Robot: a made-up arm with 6 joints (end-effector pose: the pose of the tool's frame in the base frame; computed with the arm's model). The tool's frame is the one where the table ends. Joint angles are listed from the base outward.
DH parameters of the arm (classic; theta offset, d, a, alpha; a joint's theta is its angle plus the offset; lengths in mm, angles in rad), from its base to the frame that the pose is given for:
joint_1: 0 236 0 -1.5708
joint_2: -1.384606 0 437.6 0
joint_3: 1.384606 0 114 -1.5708
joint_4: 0 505 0 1.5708
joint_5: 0 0 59 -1.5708
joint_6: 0 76 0 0
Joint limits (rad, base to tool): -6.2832..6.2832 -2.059..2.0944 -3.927..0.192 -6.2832..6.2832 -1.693..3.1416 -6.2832..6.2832
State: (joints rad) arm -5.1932 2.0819 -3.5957 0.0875 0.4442 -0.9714
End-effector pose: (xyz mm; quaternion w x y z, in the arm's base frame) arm 436.9 833.6 55.2 0.0664 -0.4629 -0.7246 -0.5061
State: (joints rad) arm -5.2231 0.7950 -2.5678 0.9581 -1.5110 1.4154
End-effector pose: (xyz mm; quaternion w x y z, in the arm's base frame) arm 434.6 642.8 726.1 0.8562 0.1428 0.4387 -0.2325
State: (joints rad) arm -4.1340 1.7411 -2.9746 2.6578 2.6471 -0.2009
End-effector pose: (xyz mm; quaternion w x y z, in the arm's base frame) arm -533.6 742.5 110.1 0.3800 0.2533 -0.3033 0.8363
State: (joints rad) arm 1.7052 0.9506 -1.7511 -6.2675 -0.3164 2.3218
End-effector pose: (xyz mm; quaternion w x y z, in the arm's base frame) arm -123.8 924.8 169.9 0.4780 -0.8058 0.2646 0.2287
